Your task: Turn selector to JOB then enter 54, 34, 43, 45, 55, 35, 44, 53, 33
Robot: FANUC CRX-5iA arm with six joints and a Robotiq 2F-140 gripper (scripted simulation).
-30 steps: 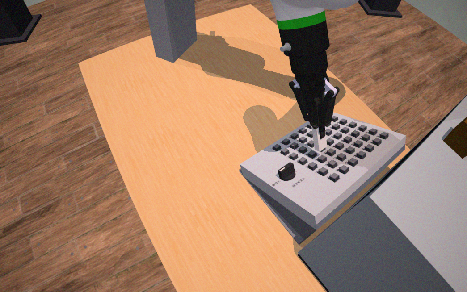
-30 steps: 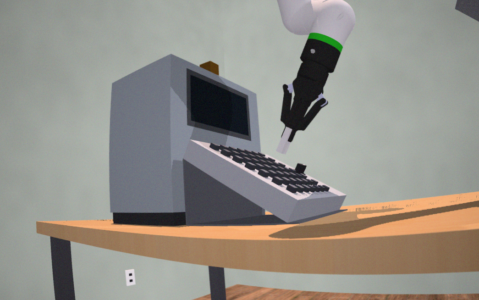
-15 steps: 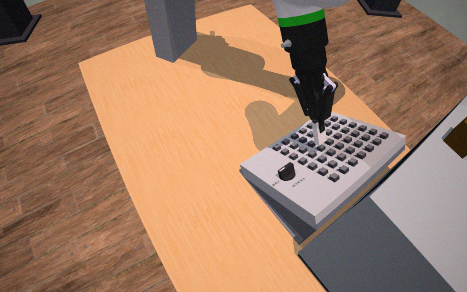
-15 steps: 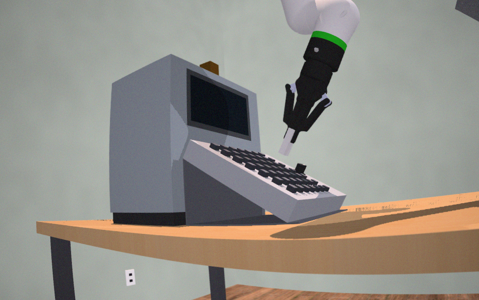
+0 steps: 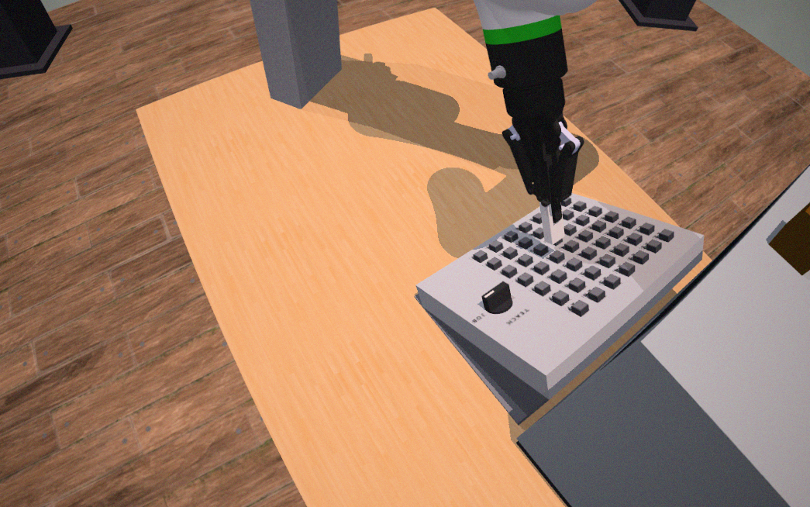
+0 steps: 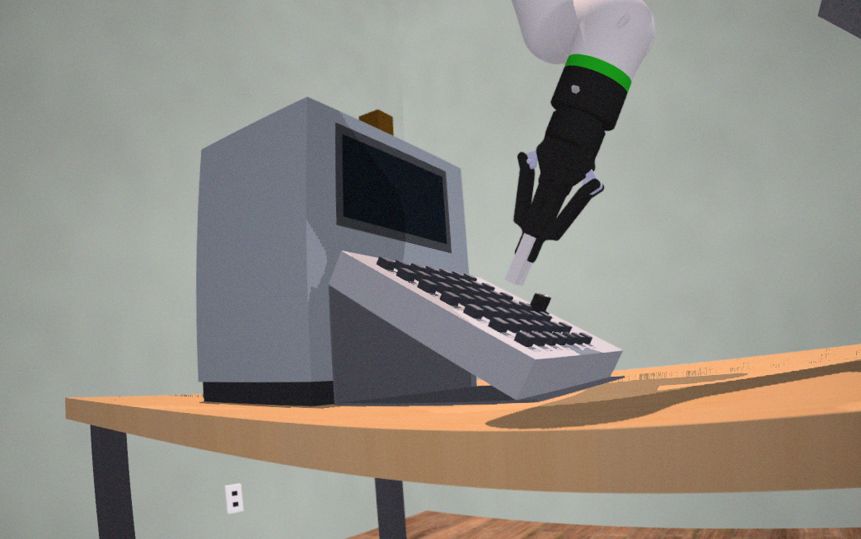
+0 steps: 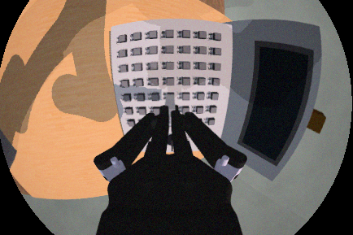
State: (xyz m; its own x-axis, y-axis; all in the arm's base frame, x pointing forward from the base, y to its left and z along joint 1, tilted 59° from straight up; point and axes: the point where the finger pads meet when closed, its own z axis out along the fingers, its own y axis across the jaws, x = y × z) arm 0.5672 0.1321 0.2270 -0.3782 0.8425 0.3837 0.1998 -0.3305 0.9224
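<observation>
Now: the key 1 cm behind my hand, 8 cm to the left of it and 6 cm below it. From my hand the other things lie so: black selector knob (10 cm ahead, 10 cm to the right, 5 cm below); then grey keypad panel (6 cm ahead, 2 cm to the left, 9 cm below).
</observation>
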